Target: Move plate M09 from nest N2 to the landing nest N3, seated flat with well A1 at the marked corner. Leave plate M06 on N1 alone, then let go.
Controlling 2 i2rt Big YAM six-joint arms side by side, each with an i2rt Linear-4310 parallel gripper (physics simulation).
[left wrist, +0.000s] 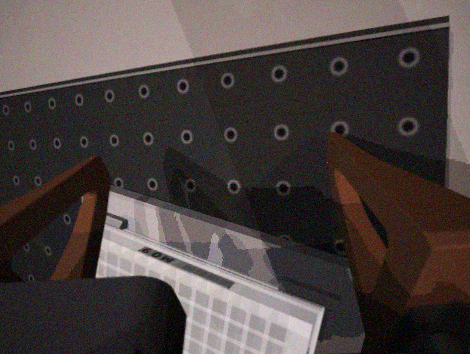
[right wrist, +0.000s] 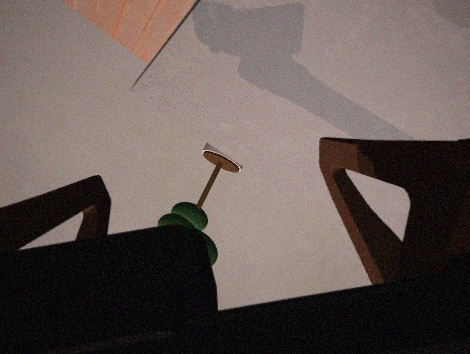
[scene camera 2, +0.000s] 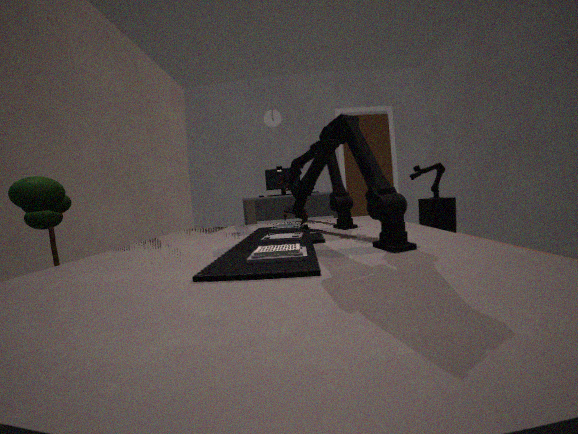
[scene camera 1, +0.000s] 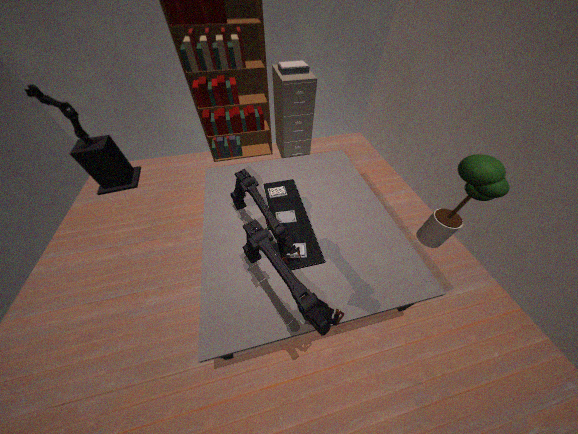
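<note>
Plate M09 (scene camera 1: 300,248) (left wrist: 225,310) sits at the near end of the black board (scene camera 1: 311,246) (left wrist: 300,100) in scene camera 1, its label visible in the left wrist view. My left gripper (scene camera 1: 292,256) (scene camera 2: 296,220) (left wrist: 212,156) is open over it, one finger toward either side; the plate's lower part is out of the left wrist view. The middle nest (scene camera 1: 286,216) (scene camera 2: 281,236) holds no plate. A gridded plate (scene camera 1: 277,191) (scene camera 2: 277,249), its label unreadable, sits on the far nest. My right gripper (scene camera 1: 337,316) (right wrist: 213,169) is open and empty, away from the board.
The grey table (scene camera 1: 370,240) carries both arms and the board. The right arm stretches over the table's near edge in scene camera 1. A potted plant (scene camera 1: 440,227) (scene camera 2: 37,197), a bookshelf (scene camera 1: 267,75) and a filing cabinet (scene camera 1: 295,107) stand beyond the table.
</note>
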